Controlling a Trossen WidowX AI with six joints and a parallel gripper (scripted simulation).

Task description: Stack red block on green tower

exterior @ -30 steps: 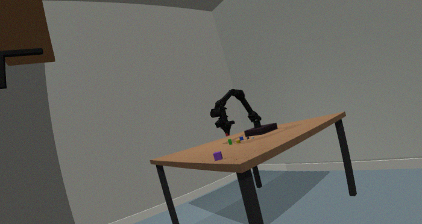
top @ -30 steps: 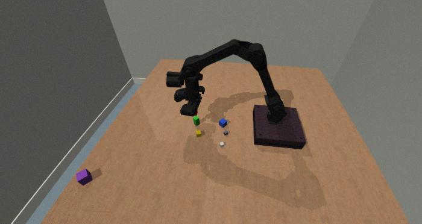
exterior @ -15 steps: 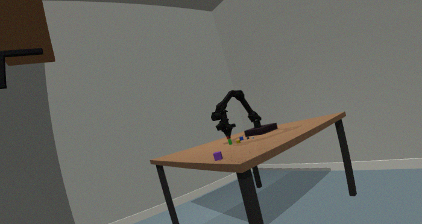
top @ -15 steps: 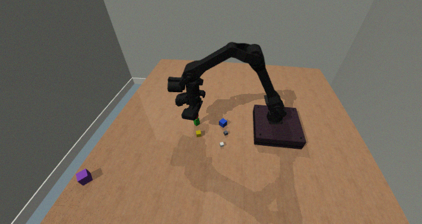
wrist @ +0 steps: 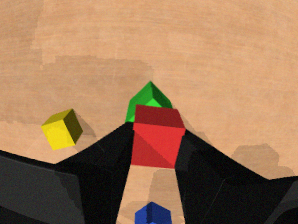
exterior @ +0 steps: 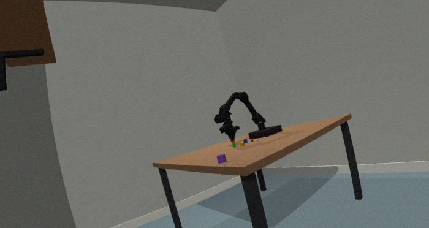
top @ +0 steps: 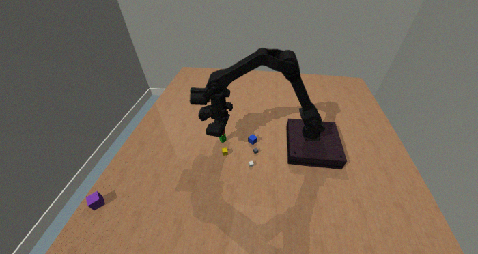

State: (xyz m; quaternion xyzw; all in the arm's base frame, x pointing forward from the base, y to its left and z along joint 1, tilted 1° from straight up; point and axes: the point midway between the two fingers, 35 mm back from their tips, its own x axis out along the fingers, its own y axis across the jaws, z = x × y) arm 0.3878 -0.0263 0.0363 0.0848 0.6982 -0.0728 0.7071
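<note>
Right now my gripper tip is right at the red block. From my gripper tip the other things lie so: grey block (15 cm behind, 7 cm to the left, 5 cm below); then blue block (14 cm behind, 1 cm to the left, 4 cm below); then yellow block (2 cm behind, 7 cm to the left, 4 cm below).
</note>
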